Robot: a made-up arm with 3 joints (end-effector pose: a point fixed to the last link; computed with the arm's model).
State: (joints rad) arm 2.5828 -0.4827 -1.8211
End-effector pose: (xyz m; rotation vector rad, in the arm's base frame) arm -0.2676 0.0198 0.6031 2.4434 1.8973 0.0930
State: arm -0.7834 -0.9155 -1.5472
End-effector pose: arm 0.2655 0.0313 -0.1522 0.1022 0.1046 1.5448
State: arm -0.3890 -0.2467 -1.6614
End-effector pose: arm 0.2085 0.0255 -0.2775 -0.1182 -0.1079 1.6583
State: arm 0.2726 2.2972 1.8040
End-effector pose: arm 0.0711 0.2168 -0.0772 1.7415 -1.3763 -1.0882
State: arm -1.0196 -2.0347 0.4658
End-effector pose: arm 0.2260 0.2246 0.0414 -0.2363 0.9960 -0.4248
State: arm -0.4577 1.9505 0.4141
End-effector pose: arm 0.3921 0.2211 -0.0625 0.4969 -2.3654 -0.1908
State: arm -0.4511 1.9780 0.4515
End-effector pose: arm 0.3863 0.2237 -0.0590 0.5461 -2.3776 -0.2032
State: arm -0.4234 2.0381 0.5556
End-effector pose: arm 0.3679 0.2302 -0.0550 0.6793 -2.3820 -0.2403
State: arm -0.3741 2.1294 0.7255
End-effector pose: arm 0.3348 0.2384 -0.0507 0.8974 -2.3645 -0.2964
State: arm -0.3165 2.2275 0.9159
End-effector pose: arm 0.2946 0.2440 -0.0469 1.1421 -2.3172 -0.3518
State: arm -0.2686 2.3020 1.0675
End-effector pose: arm 0.2608 0.2455 -0.0446 1.3343 -2.2579 -0.3916
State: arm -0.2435 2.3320 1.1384
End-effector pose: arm 0.2446 0.2453 -0.0446 1.4199 -2.2191 -0.4130
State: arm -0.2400 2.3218 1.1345
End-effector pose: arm 0.2454 0.2454 -0.0463 1.4084 -2.2107 -0.4201
